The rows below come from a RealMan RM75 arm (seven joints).
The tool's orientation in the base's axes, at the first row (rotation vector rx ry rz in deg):
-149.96, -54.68, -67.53
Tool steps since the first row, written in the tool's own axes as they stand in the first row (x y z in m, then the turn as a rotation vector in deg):
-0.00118, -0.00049, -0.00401, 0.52, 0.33, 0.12
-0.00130, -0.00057, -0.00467, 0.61, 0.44, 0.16
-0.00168, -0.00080, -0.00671, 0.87, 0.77, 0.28
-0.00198, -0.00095, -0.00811, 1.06, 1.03, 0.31
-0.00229, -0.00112, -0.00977, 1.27, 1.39, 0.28
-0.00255, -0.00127, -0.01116, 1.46, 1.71, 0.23
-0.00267, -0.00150, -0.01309, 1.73, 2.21, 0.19
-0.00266, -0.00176, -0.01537, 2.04, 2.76, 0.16
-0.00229, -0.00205, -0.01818, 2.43, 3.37, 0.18
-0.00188, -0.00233, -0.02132, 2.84, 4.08, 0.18
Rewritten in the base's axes. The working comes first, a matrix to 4 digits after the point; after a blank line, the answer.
The tool's axes in the first row as the columns of a matrix, in the base's axes (used below as rounded here):
0.4990, 0.5895, 0.6352
0.4987, -0.7948, 0.3457
0.7087, 0.1443, -0.6906

-0.00342, -0.00159, 0.00186, 0.53, 0.04, 0.33
-0.00395, -0.00181, 0.00222, 0.67, 0.01, 0.39
-0.00557, -0.00252, 0.00333, 1.07, -0.08, 0.53
-0.00670, -0.00304, 0.00406, 1.33, -0.18, 0.69
-0.00801, -0.00363, 0.00496, 1.63, -0.37, 0.91
-0.00911, -0.00412, 0.00572, 1.88, -0.55, 1.12
-0.01053, -0.00466, 0.00693, 2.29, -0.83, 1.41
-0.01213, -0.00524, 0.00848, 2.75, -1.12, 1.73
-0.01390, -0.00580, 0.01064, 3.31, -1.40, 2.08
-0.01585, -0.00646, 0.01306, 3.94, -1.76, 2.48

